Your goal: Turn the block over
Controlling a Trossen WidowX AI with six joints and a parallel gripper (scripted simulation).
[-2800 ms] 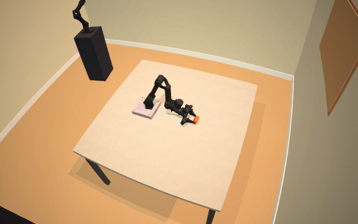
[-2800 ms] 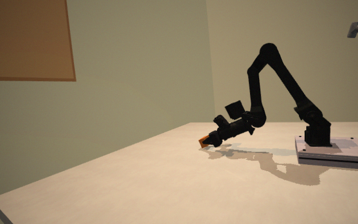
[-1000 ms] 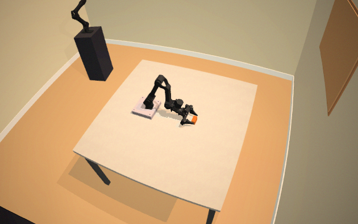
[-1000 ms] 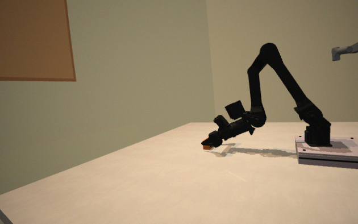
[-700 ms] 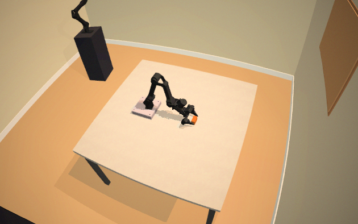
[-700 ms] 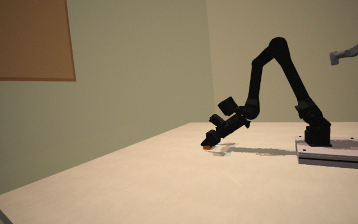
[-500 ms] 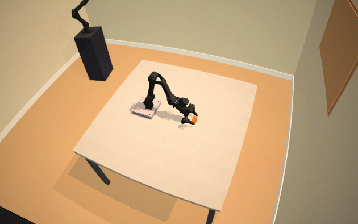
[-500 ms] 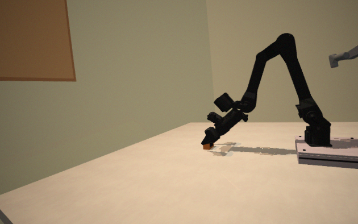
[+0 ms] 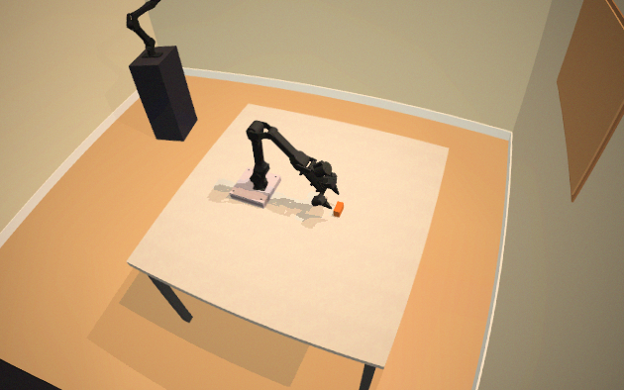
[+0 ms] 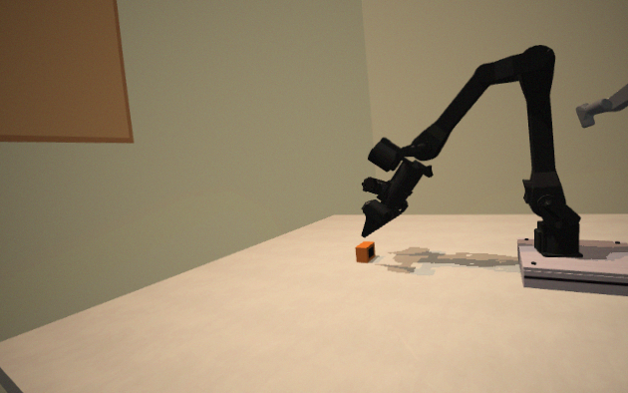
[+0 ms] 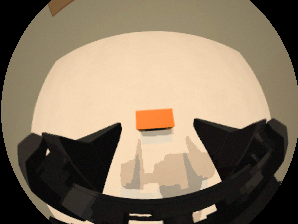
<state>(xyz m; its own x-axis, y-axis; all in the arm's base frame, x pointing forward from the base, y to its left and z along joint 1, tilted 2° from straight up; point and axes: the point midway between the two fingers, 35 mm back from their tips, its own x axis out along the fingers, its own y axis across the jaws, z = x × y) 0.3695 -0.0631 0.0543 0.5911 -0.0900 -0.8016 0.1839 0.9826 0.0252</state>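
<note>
Now: the orange block 1 cm ahead of my gripper tip and 5 cm below it.
</note>
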